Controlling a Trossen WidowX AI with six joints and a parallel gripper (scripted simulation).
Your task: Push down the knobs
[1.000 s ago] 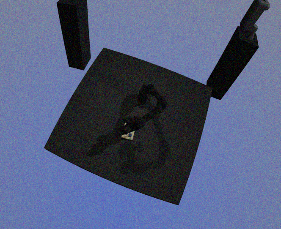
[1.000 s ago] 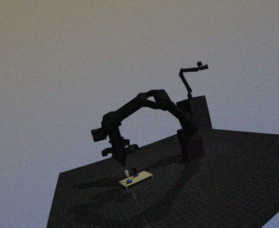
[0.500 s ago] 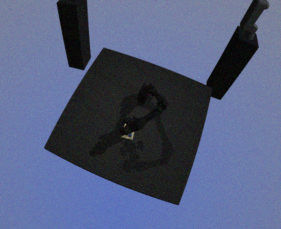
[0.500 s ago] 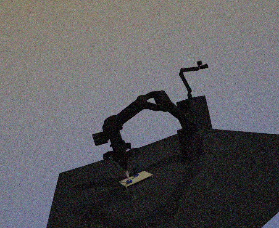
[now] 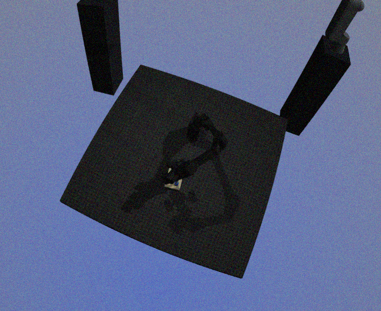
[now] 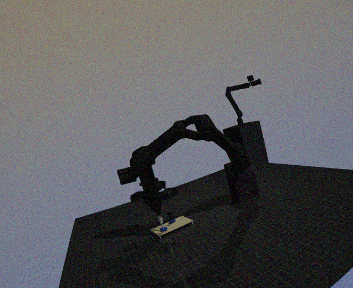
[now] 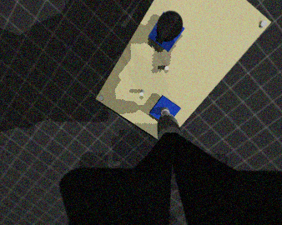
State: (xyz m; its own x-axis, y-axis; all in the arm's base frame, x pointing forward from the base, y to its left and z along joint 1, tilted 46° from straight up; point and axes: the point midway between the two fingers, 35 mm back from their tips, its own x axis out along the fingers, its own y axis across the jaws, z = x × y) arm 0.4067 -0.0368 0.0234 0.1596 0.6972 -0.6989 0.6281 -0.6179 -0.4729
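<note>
My gripper tip is now 4 cm above the potentiometer. Also, from my gripper tip: dark knob: 6 cm behind, 5 cm to the right, 4 cm below.
</note>
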